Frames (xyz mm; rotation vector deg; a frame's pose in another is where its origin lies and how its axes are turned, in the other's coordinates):
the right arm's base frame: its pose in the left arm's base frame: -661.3 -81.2 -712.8 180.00 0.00 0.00
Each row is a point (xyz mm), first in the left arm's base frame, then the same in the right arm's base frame.
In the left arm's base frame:
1: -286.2 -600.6 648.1
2: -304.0 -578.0 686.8
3: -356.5 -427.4 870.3
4: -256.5 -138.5 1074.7
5: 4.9 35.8 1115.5
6: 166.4 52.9 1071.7
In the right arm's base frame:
1: 375.1 519.4 -1360.9
2: 357.3 496.8 -1399.6
3: 304.8 346.2 -1583.1
4: 404.8 57.3 -1787.5
5: 666.2 -117.0 -1828.3
6: 827.7 -134.1 -1784.5

